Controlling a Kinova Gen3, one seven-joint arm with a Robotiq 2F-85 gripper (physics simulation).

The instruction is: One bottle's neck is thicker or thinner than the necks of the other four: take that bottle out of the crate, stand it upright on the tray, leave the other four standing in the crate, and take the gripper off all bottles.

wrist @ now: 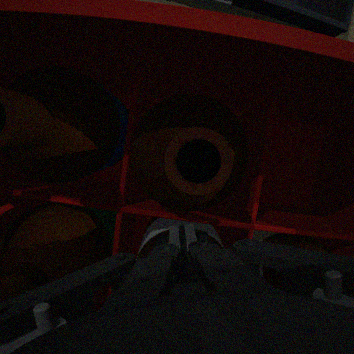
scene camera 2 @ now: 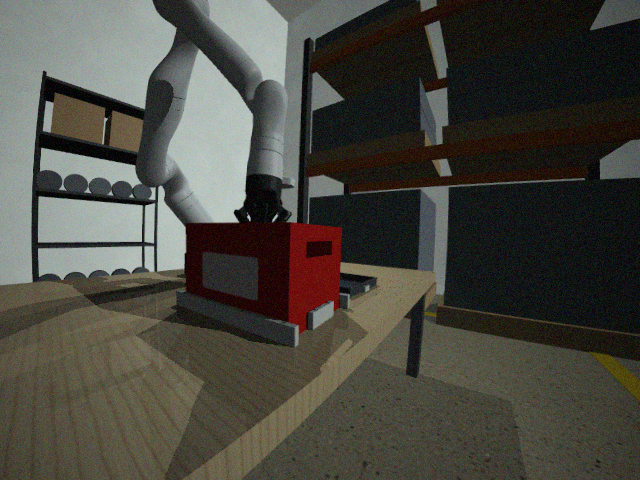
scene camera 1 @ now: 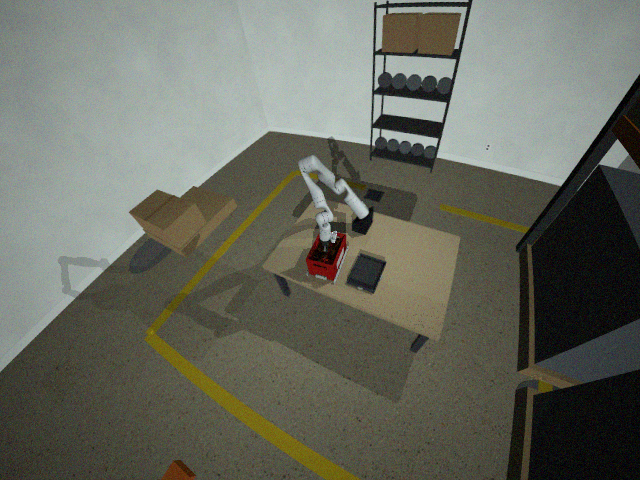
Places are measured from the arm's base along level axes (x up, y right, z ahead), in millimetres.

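Pixels of known places: gripper, fingertip midpoint: (wrist: 182, 240) (scene camera 1: 326, 251); arm's base at its link origin: (scene camera 1: 364, 215).
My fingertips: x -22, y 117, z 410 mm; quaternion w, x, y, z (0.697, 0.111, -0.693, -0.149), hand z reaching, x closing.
For each thing: its top centre in the pictures, then the offset to it from my fingertips. "spot": a spot on its surface instead. Level surfaces: height alone.
- red crate at its top centre: (wrist: 196, 281) (scene camera 2: 263, 225) (scene camera 1: 326, 246) dx +64, dy -9, dz +1 mm
- bottle with a blue edge, surface spot: (wrist: 35, 122) spot: dx +35, dy -48, dz -82 mm
- table at its surface level: dx -112 mm
The red crate (scene camera 1: 324, 270) (scene camera 2: 276, 253) (wrist: 150, 10) stands on the table. My gripper (scene camera 1: 325, 249) (scene camera 2: 263, 219) (wrist: 182, 240) points down into it; in the wrist view its fingertips are almost together with no neck between them. A brown bottle (wrist: 228, 161) stands upright in the compartment just beyond the fingers, its round mouth showing. A bottle with a blue edge (wrist: 35, 122) is to its left, and another brown bottle (wrist: 55, 225) is nearer on the left. A pale curved edge below the fingers belongs to a bottle mostly hidden by them. The dark tray (scene camera 1: 366, 272) (scene camera 2: 357, 281) lies beside the crate.
Grey strips (scene camera 2: 232, 316) border the crate's foot on the table (scene camera 1: 408, 268). Red dividers (wrist: 120, 225) separate the compartments. The arm's black base (scene camera 1: 362, 223) is at the back of the table. Cardboard boxes (scene camera 1: 168, 214) and a shelf rack (scene camera 1: 373, 77) stand farther off.
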